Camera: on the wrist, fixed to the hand. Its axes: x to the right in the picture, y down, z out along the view.
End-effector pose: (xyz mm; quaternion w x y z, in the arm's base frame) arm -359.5 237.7 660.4 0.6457 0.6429 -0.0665 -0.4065
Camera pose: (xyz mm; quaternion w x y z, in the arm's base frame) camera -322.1 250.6 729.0 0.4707 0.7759 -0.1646 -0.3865
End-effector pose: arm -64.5 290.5 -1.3 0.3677 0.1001 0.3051 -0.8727
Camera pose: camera -3.4 270.4 -47.6 0.3320 0.1771 0.0846 -0.9227
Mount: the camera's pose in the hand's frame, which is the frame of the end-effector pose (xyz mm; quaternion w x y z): -13.2 75.1 -21.5 0.9708 0.2396 -0.0080 -0.0040
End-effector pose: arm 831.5 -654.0 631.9 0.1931 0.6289 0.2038 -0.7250
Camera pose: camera 891.5 -705.4 638.3 0.0355 0.6502 0.0251 -0.7585
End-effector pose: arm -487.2 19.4 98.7 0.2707 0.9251 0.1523 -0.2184
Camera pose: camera -461.6 -31.2 154.0 0.0415 0.9606 0.0971 -0.2570
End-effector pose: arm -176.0 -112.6 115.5 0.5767 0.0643 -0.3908 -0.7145
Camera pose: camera -101.9 -113.7 143.5 0.5385 0.1965 -0.5550 -0.6029
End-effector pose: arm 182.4 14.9 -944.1 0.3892 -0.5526 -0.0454 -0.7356
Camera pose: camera 213.6 -40.9 -990.9 0.5069 -0.4489 -0.2257 -0.7004
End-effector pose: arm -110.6 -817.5 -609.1 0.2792 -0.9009 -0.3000 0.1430
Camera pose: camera -77.1 -884.5 -634.9 0.4851 -0.8054 -0.2628 0.2168
